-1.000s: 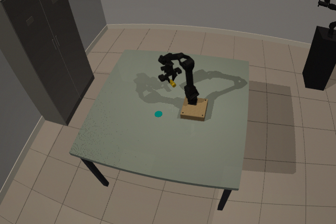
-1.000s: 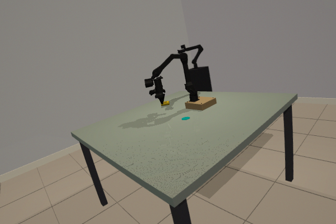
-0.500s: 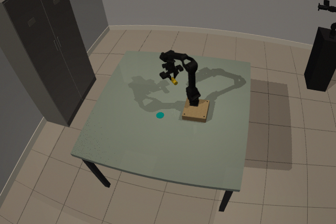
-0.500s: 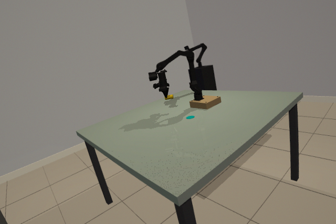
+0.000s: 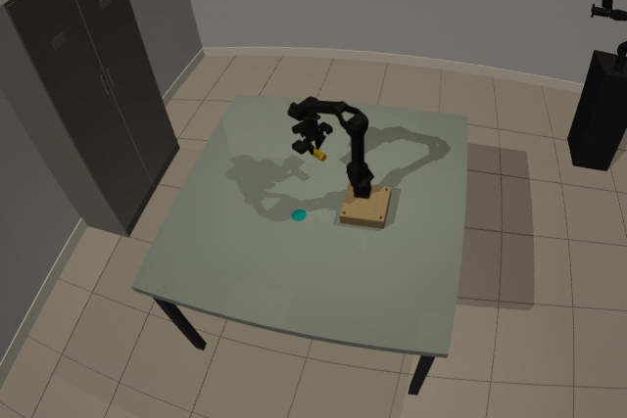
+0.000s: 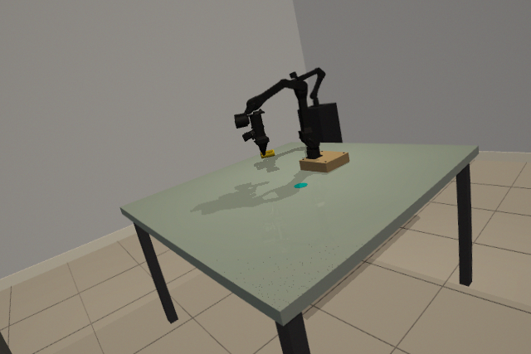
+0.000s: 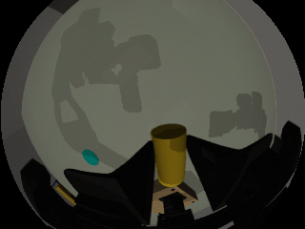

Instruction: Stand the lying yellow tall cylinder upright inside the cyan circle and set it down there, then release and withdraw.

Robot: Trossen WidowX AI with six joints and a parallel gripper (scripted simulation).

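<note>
The yellow tall cylinder lies 20 mm behind my gripper tip and 10 mm to the left of it. Also, from my gripper tip: cyan circle (10 mm ahead, 250 mm to the left, 130 mm below).
</note>
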